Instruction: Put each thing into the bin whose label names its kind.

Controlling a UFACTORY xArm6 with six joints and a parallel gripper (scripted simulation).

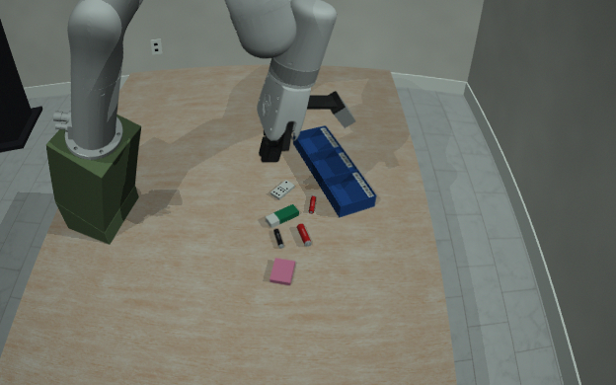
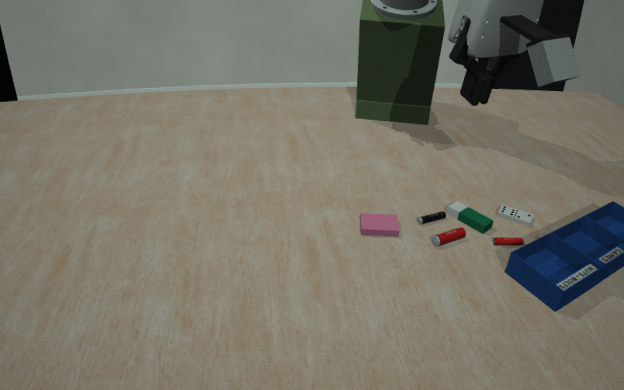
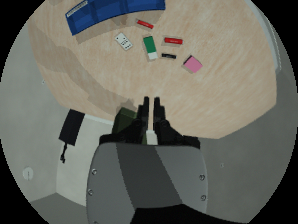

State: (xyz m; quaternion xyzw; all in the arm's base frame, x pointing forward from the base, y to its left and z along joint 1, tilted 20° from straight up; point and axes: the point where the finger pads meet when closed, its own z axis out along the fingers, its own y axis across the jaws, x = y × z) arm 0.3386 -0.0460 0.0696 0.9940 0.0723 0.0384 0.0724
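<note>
My hand is 15 cm short of the blue bin, 13 cm to the right of it and 18 cm above it. The rest, counted from my hand: thick red battery 6 cm ahead, 4 cm to the right, 19 cm below; then green-and-white eraser 1 cm ahead, 1 cm to the left, 19 cm below; then black battery 1 cm ahead, 4 cm to the right, 19 cm below.
</note>
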